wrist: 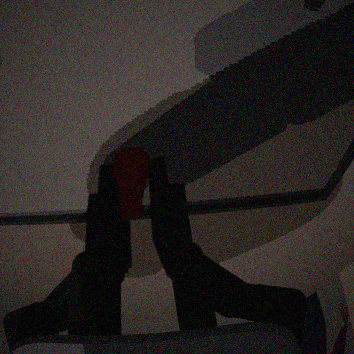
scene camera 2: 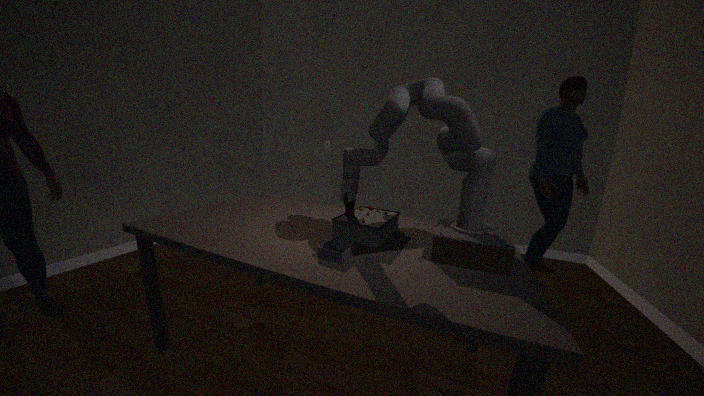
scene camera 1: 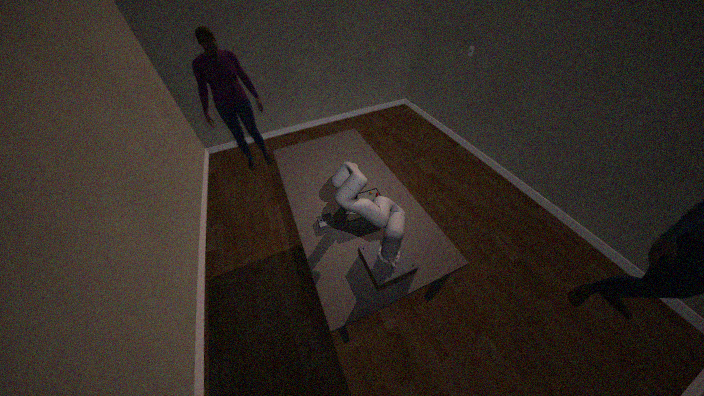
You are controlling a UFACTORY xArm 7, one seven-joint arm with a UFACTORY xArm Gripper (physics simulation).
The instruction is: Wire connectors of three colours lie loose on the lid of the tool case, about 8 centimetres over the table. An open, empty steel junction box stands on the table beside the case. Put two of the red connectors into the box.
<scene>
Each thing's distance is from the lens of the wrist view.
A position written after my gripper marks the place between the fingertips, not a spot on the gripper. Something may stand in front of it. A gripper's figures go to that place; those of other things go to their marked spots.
my gripper (wrist: 137,178): 0.14 m
tool case (wrist: 244,108): 0.11 m
</scene>
